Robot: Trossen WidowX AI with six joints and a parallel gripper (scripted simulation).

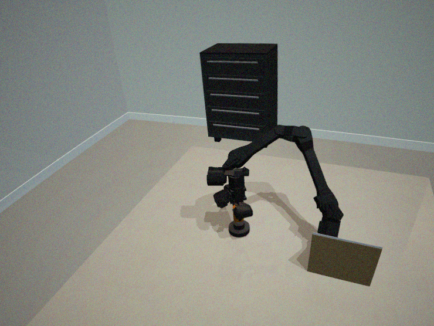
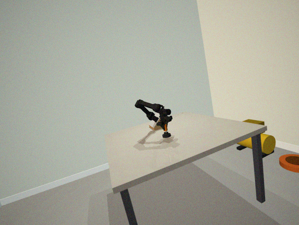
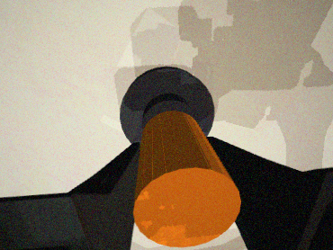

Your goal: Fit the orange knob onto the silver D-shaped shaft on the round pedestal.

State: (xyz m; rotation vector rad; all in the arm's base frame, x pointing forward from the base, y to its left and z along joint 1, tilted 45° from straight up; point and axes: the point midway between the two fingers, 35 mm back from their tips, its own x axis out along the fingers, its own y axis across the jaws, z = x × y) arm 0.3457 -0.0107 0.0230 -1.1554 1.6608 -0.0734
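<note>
Right now my gripper tip is 4 cm above the dark round pedestal. Also, from my gripper tip: orange knob 3 cm above.
</note>
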